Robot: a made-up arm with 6 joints.
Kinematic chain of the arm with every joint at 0, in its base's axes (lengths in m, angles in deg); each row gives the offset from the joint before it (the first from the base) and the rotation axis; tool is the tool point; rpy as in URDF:
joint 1: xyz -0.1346 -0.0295 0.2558 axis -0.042 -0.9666 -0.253
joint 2: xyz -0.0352 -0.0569 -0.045 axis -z
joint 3: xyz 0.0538 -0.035 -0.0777 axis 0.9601 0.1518 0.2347
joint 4: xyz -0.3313 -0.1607 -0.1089 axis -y
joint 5: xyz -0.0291 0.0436 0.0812 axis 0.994 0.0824 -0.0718
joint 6: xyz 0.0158 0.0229 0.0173 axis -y
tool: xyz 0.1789 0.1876 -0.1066 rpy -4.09 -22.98 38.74
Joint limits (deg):
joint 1: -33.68..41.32
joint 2: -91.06..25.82
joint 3: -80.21..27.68
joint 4: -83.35..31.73
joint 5: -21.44..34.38
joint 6: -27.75..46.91
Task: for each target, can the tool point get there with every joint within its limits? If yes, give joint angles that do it. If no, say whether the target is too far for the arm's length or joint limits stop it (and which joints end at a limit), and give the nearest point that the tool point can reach.
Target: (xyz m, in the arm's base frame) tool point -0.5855 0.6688 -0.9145
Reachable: no: too far | nearest point -0.3141 0.1245 -0.2274 | short by 0.918 m
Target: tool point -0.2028 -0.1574 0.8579
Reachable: no: joint limits stop it (at a limit: joint 1, joint 4, joint 5, joint 6) | nearest point -0.3123 -0.1405 0.4779 | short by 0.396 m
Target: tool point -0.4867 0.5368 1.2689
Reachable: no: too far | nearest point -0.3091 0.0297 0.4357 | short by 0.991 m
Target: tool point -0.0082 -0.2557 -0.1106
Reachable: yes | joints 32.82 -49.36 -54.89 -59.51 26.85 -19.20
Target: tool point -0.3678 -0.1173 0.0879
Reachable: yes | joints -27.25 -17.69 -21.68 21.80 -5.39 -6.99
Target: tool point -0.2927 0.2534 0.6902
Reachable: no: joint limits stop it (at a limit: joint 1, joint 2, joint 4, joint 5, joint 6) | nearest point -0.3108 0.0503 0.4215 | short by 0.337 m
